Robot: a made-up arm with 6 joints.
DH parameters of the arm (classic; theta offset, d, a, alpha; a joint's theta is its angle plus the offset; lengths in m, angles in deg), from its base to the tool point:
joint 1: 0 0.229 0 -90
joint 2: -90 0 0.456 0
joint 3: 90 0.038 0 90
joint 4: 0 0.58 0 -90
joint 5: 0 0 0 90
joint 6: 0 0.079 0 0
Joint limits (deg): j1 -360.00..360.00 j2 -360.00..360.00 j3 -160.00..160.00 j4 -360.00..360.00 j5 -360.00..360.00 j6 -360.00..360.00
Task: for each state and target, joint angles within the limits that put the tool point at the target. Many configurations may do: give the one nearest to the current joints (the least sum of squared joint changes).
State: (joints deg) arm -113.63 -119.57 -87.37 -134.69 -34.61 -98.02
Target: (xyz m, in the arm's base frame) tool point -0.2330 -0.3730 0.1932
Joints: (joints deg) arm -130.22 -171.58 -140.11 -133.60 -25.84 -98.02
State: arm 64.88 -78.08 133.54 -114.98 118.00 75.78
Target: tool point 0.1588 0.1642 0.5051
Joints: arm 53.75 -45.78 143.05 -112.37 109.22 75.78
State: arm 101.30 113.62 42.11 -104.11 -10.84 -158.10
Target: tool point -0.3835 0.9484 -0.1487
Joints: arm 109.12 95.80 24.18 -103.70 -10.32 -158.10
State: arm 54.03 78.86 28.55 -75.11 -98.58 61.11
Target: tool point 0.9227 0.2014 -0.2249
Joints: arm 5.54 105.48 20.38 -72.80 -76.44 61.11
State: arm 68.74 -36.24 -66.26 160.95 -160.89 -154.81
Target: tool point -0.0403 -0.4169 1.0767
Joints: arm 87.71 -12.08 -31.22 160.45 -146.95 -154.81
